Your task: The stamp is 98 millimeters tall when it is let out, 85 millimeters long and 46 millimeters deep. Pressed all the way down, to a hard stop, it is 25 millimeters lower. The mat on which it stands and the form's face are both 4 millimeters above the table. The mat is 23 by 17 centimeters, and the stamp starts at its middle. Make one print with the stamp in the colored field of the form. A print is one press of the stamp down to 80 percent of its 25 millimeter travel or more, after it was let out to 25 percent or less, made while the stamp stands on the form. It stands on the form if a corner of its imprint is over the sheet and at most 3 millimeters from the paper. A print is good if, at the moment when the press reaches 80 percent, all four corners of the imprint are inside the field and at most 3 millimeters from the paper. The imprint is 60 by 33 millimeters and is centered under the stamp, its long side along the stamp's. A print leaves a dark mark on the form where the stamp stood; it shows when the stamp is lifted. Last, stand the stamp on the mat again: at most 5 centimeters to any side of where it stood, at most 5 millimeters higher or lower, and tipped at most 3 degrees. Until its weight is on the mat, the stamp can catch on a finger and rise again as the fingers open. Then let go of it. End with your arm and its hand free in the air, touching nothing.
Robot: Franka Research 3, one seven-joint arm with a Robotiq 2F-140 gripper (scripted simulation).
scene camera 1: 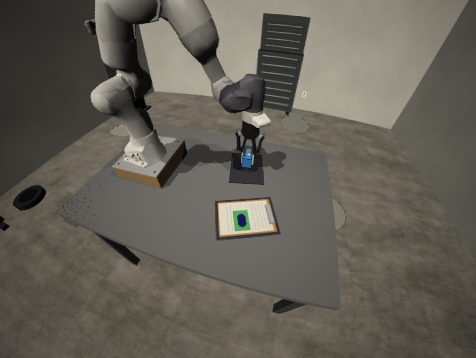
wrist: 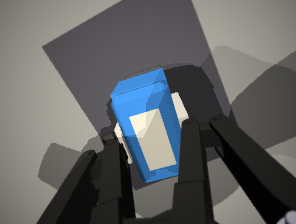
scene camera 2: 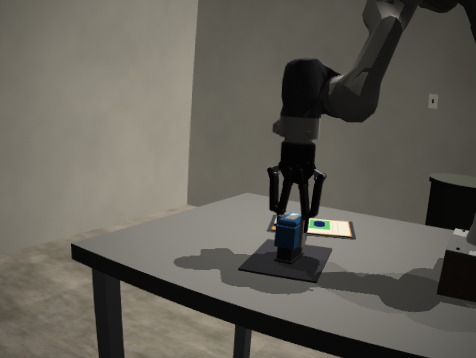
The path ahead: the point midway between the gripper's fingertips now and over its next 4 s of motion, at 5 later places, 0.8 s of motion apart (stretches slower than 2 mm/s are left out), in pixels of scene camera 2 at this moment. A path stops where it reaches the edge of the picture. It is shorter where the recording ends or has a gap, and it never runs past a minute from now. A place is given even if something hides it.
My gripper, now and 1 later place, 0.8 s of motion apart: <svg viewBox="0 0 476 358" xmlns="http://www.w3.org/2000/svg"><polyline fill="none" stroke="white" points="290,244 287,202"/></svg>
